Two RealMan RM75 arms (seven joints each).
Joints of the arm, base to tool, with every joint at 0 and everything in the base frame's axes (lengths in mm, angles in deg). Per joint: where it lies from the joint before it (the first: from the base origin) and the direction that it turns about. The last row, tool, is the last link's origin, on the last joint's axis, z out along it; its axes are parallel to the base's.
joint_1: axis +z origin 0 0 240.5
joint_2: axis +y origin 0 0 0
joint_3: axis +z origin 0 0 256
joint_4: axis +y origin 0 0 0
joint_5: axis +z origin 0 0 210
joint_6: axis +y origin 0 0 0
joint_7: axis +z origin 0 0 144
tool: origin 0 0 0
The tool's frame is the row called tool.
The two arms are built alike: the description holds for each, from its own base.
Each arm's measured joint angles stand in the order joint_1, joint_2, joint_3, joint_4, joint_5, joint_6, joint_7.
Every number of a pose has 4 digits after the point. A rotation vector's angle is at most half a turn.
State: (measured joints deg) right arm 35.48 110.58 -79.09 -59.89 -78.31 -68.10 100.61; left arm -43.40 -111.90 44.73 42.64 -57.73 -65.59 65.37
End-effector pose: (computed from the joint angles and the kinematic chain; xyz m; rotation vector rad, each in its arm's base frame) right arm 0.1024 0.3948 0.0348 -2.7079 0.3397 0.9054; left arm -0.2248 0.4479 0.0674 -2.3447 -0.9579 -0.4213
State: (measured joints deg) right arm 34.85 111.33 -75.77 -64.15 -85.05 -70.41 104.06; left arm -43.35 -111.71 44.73 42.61 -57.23 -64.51 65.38
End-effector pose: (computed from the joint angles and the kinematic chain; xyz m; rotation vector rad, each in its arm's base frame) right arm 0.1015 0.3917 0.0426 -2.7213 0.3100 0.8278; left arm -0.2277 0.4498 0.0700 -2.3252 -0.9524 -0.4065
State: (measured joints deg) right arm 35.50 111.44 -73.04 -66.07 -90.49 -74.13 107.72; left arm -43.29 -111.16 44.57 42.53 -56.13 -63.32 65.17
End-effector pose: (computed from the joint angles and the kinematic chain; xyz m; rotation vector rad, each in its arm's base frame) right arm 0.1020 0.3896 0.0480 -2.7625 0.3176 0.7500; left arm -0.2331 0.4522 0.0759 -2.2978 -0.9478 -0.3781
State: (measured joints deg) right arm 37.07 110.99 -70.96 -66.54 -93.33 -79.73 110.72; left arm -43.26 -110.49 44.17 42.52 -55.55 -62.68 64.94
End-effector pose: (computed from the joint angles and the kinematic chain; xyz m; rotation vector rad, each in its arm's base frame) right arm 0.0987 0.3847 0.0525 -2.8415 0.3255 0.7016; left arm -0.2370 0.4544 0.0832 -2.2736 -0.9452 -0.3653
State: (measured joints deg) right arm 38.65 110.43 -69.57 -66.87 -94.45 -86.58 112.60; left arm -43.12 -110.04 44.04 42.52 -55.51 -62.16 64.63
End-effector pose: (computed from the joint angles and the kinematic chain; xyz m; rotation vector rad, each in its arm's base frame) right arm 0.0935 0.3748 0.0561 -2.9496 0.3065 0.6660; left arm -0.2396 0.4556 0.0882 -2.2546 -0.9480 -0.3629
